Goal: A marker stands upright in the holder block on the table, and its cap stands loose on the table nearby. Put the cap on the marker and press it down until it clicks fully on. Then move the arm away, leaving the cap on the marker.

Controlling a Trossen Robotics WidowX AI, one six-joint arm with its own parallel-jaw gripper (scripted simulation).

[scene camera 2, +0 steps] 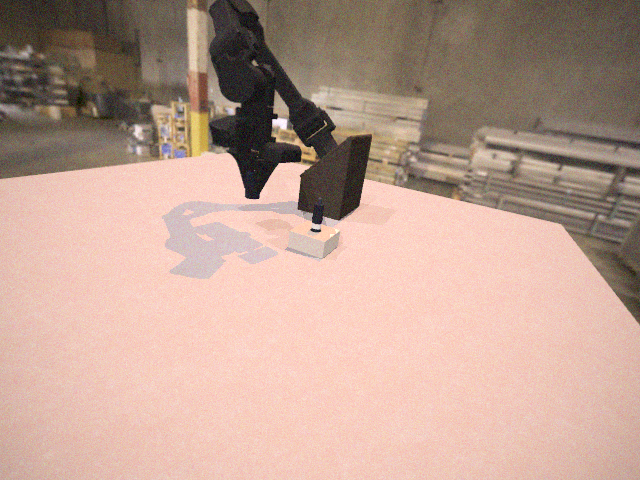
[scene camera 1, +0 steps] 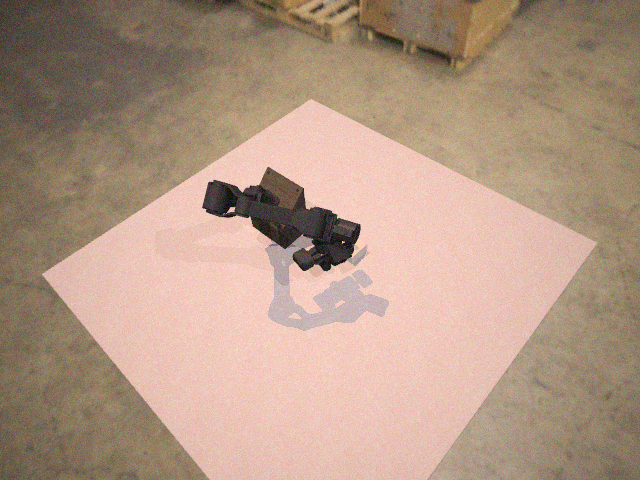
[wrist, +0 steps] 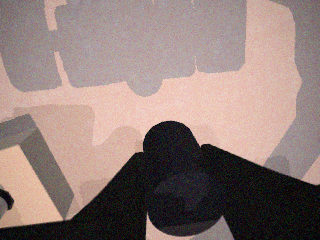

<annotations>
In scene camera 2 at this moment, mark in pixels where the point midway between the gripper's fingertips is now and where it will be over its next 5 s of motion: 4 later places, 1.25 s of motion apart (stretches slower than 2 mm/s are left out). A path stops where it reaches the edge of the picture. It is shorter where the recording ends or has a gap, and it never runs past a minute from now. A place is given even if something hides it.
The gripper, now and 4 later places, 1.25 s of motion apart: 252,190; 319,180; 319,205; 323,176; 323,189
</annotations>
